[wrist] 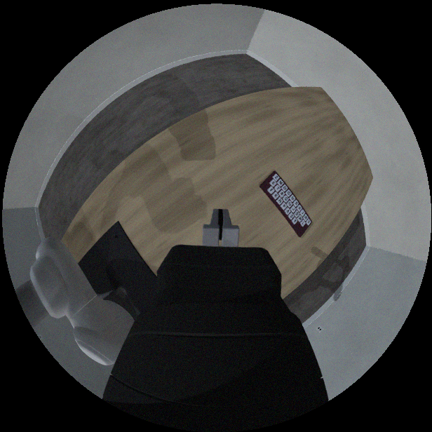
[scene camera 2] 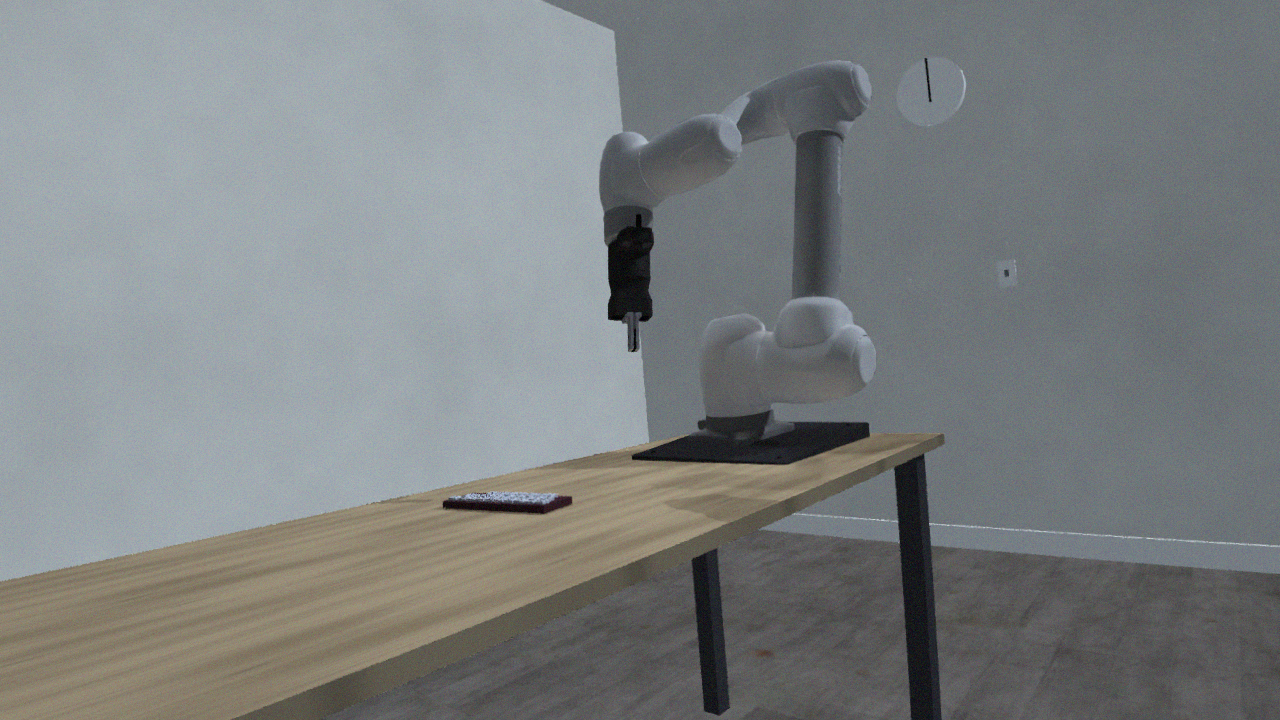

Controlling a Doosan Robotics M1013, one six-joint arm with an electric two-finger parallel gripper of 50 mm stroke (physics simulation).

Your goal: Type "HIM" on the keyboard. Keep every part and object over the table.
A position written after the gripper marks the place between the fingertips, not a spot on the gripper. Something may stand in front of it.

Note:
In view: the gripper (scene camera 2: 633, 350).
The gripper shows as well in the wrist view (wrist: 219, 218).

